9 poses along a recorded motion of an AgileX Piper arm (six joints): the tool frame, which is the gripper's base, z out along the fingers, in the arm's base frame.
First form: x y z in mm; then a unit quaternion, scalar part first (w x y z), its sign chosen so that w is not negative.
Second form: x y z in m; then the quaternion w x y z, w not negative. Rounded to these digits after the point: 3 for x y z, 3 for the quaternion.
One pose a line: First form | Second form
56 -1 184 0.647 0.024 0.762 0.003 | 0.056 -0.001 0.184 0.647 0.024 0.762 0.003
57 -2 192 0.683 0.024 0.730 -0.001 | 0.057 -0.002 0.192 0.683 0.024 0.730 -0.001
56 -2 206 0.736 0.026 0.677 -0.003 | 0.056 -0.002 0.206 0.736 0.026 0.677 -0.003
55 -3 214 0.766 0.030 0.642 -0.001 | 0.055 -0.003 0.214 0.766 0.030 0.642 -0.001
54 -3 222 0.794 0.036 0.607 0.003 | 0.054 -0.003 0.222 0.794 0.036 0.607 0.003
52 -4 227 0.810 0.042 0.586 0.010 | 0.052 -0.004 0.227 0.810 0.042 0.586 0.010
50 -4 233 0.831 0.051 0.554 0.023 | 0.050 -0.004 0.233 0.831 0.051 0.554 0.023
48 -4 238 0.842 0.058 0.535 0.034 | 0.048 -0.004 0.238 0.842 0.058 0.535 0.034
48 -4 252 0.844 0.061 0.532 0.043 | 0.048 -0.004 0.252 0.844 0.061 0.532 0.043
